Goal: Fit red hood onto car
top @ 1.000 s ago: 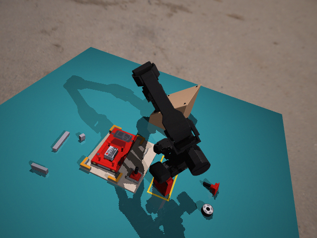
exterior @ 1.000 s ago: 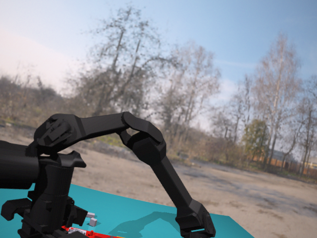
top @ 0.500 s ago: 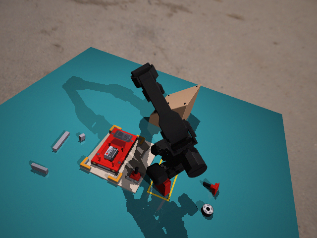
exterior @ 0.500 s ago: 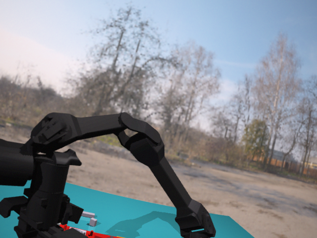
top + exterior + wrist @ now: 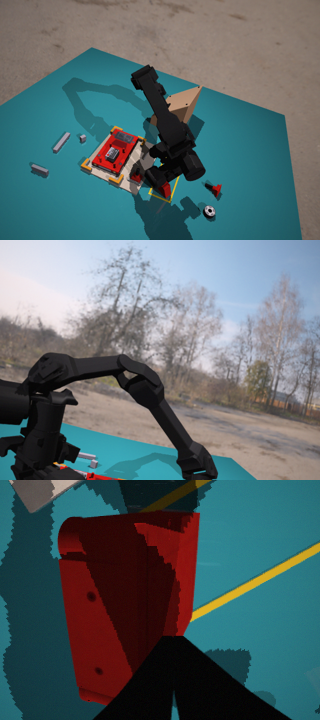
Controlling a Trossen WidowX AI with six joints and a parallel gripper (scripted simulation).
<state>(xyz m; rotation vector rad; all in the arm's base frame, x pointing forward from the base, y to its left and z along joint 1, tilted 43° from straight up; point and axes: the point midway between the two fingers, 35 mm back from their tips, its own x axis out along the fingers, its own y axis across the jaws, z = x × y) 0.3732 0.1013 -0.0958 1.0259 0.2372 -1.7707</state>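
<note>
My gripper tip is 3 cm above the red hood and 1 cm to the left of it. From my gripper tip the other things lie so: grey engine block (23 cm to the right, 5 cm below, 5 cm behind); black wheel (17 cm to the left, 7 cm below).
</note>
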